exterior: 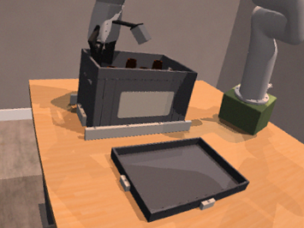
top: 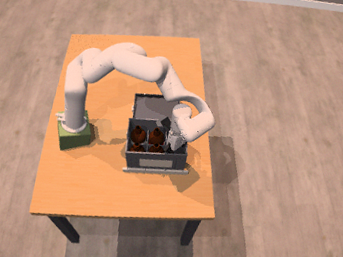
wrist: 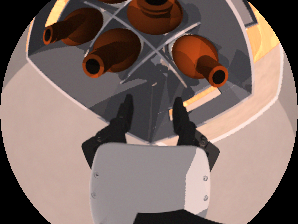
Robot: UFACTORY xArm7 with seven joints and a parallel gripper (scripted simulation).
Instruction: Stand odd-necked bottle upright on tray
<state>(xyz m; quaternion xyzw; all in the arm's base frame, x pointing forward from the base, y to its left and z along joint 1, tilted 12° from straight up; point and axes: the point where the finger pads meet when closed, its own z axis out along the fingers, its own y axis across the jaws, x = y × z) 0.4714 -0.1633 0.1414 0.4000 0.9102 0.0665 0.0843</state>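
Now: hand 9 cm to the right of the glass bottle and 7 cm above it. Round my hand: crate (9 cm behind, 5 cm to the left, 7 cm below); dark tray (9 cm behind, 32 cm to the left, 15 cm below).
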